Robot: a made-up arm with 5 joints.
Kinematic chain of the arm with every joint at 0, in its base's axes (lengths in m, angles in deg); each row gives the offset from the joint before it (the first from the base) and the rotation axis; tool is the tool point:
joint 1: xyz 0 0 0.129 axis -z
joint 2: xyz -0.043 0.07 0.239 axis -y
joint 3: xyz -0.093 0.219 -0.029 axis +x
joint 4: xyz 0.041 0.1 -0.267 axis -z
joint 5: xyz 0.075 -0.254 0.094 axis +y
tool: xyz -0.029 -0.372 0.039
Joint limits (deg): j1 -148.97..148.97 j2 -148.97..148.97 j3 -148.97..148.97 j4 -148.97..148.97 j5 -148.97..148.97
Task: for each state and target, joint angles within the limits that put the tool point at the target. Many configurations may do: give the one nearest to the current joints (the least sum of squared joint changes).
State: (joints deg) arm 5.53 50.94 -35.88 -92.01 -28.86
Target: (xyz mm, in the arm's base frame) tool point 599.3 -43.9 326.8
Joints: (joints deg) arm 26.34 13.63 -41.32 -83.05 -32.42
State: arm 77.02 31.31 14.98 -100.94 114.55
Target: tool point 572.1 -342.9 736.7
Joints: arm 81.84 50.25 18.97 -86.75 112.43
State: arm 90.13 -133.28 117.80 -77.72 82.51
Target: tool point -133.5 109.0 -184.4
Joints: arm 62.86 -141.25 148.27 -119.82 86.39
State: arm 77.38 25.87 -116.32 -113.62 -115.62
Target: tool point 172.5 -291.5 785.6
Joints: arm 56.41 50.55 -135.48 -96.29 -112.97
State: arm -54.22 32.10 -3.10 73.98 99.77
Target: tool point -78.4 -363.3 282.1
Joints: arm -39.15 23.53 -21.96 29.78 97.81
